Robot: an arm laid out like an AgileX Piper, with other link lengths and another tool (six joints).
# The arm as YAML. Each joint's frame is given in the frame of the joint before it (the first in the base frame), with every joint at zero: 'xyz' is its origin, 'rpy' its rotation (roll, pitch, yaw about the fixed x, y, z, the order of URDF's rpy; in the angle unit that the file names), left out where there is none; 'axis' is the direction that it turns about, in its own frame. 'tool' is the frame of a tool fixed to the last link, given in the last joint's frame.
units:
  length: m
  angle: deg
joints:
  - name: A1
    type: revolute
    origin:
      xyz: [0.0, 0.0, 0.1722]
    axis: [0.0, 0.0, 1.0]
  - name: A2
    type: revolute
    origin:
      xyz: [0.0, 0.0, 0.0]
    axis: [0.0, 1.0, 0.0]
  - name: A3
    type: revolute
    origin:
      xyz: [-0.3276, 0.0, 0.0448]
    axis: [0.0, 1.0, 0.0]
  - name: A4
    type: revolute
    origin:
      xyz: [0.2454, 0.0, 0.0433]
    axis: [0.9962, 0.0, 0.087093]
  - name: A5
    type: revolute
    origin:
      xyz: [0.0, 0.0, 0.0]
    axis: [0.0, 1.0, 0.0]
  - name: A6
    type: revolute
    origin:
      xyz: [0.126, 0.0, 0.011]
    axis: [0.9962, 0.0, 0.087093]
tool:
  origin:
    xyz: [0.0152, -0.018, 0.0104]
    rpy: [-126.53, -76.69, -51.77]
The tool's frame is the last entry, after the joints.
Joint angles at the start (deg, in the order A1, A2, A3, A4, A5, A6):
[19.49, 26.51, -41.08, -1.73, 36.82, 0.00]
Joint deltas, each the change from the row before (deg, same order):
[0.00, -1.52, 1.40, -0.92, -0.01, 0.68]
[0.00, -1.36, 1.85, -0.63, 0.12, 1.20]
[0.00, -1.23, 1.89, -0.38, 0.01, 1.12]
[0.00, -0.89, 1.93, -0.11, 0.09, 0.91]
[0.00, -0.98, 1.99, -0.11, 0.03, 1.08]
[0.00, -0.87, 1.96, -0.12, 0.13, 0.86]
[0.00, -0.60, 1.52, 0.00, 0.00, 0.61]
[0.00, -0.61, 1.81, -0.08, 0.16, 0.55]
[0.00, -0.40, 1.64, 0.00, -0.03, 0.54]
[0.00, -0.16, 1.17, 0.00, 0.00, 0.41]
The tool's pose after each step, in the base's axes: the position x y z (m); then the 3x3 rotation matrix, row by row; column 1 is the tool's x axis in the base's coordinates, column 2 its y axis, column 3 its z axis. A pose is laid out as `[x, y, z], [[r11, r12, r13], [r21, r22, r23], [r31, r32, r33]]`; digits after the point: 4 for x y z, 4 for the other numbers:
[0.0892, 0.0085, 0.4226], [[0.5210, 0.2601, 0.8130], [0.0116, -0.9545, 0.2979], [0.8535, -0.1458, -0.5003]]
[0.0859, 0.0062, 0.4125], [[0.5318, 0.2486, 0.8096], [0.0014, -0.9562, 0.2927], [0.8469, -0.1545, -0.5089]]
[0.0832, 0.0046, 0.4019], [[0.5440, 0.2384, 0.8045], [-0.0097, -0.9569, 0.2902], [0.8391, -0.1656, -0.5182]]
[0.0818, 0.0037, 0.3904], [[0.5625, 0.2290, 0.7944], [-0.0180, -0.9572, 0.2887], [0.8266, -0.1767, -0.5344]]
[0.0801, 0.0028, 0.3786], [[0.5802, 0.2183, 0.7847], [-0.0295, -0.9571, 0.2881], [0.8140, -0.1903, -0.5489]]
[0.0786, 0.0019, 0.3667], [[0.5989, 0.2079, 0.7734], [-0.0367, -0.9576, 0.2858], [0.8000, -0.1996, -0.5659]]
[0.0776, 0.0015, 0.3575], [[0.6131, 0.2003, 0.7642], [-0.0424, -0.9576, 0.2851], [0.7889, -0.2072, -0.5786]]
[0.0766, 0.0009, 0.3461], [[0.6320, 0.1911, 0.7510], [-0.0445, -0.9586, 0.2814], [0.7737, -0.2113, -0.5973]]
[0.0761, 0.0007, 0.3360], [[0.6490, 0.1826, 0.7386], [-0.0479, -0.9590, 0.2792], [0.7593, -0.2166, -0.6137]]
[0.0760, 0.0006, 0.3285], [[0.6627, 0.1756, 0.7280], [-0.0502, -0.9595, 0.2771], [0.7472, -0.2201, -0.6271]]

